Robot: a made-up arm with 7 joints. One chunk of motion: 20 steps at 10 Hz.
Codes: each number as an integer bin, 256 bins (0 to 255) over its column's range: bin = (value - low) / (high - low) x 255, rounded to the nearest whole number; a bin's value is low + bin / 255 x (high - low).
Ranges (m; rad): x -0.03..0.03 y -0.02..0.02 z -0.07..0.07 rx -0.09..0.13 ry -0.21..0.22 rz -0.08..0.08
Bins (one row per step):
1: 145 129 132 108 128 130
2: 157 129 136 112 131 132
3: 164 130 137 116 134 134
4: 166 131 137 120 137 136
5: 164 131 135 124 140 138
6: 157 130 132 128 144 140
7: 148 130 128 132 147 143
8: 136 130 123 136 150 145
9: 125 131 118 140 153 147
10: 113 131 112 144 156 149
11: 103 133 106 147 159 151
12: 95 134 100 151 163 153
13: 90 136 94 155 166 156
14: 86 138 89 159 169 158
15: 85 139 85 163 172 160
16: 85 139 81 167 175 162
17: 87 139 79 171 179 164
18: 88 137 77 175 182 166
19: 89 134 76 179 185 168
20: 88 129 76 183 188 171
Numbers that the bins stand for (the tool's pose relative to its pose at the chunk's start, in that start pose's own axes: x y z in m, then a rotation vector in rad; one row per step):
1: 0.0041 0.0002 0.0025 0.0032 0.0058 0.0016
2: 0.0069 0.0002 0.0047 0.0066 0.0109 0.0028
3: 0.0086 0.0004 0.0052 0.0101 0.0160 0.0041
4: 0.0091 0.0005 0.0052 0.0135 0.0210 0.0053
5: 0.0086 0.0005 0.0041 0.0170 0.0261 0.0066
6: 0.0069 0.0004 0.0025 0.0204 0.0328 0.0078
7: 0.0048 0.0004 0.0003 0.0239 0.0379 0.0097
8: 0.0020 0.0004 -0.0025 0.0273 0.0429 0.0110
9: -0.0006 0.0005 -0.0052 0.0308 0.0480 0.0122
10: -0.0034 0.0005 -0.0085 0.0342 0.0531 0.0135
11: -0.0058 0.0009 -0.0118 0.0368 0.0581 0.0147
12: -0.0076 0.0010 -0.0151 0.0403 0.0649 0.0160
13: -0.0088 0.0013 -0.0184 0.0437 0.0699 0.0179
14: -0.0098 0.0016 -0.0211 0.0472 0.0750 0.0191
15: -0.0100 0.0018 -0.0233 0.0506 0.0800 0.0204
16: -0.0100 0.0018 -0.0255 0.0541 0.0851 0.0216
17: -0.0095 0.0018 -0.0266 0.0575 0.0918 0.0229
18: -0.0093 0.0015 -0.0277 0.0610 0.0969 0.0242
19: -0.0091 0.0010 -0.0283 0.0644 0.1020 0.0254
20: -0.0093 0.0002 -0.0283 0.0679 0.1070 0.0273

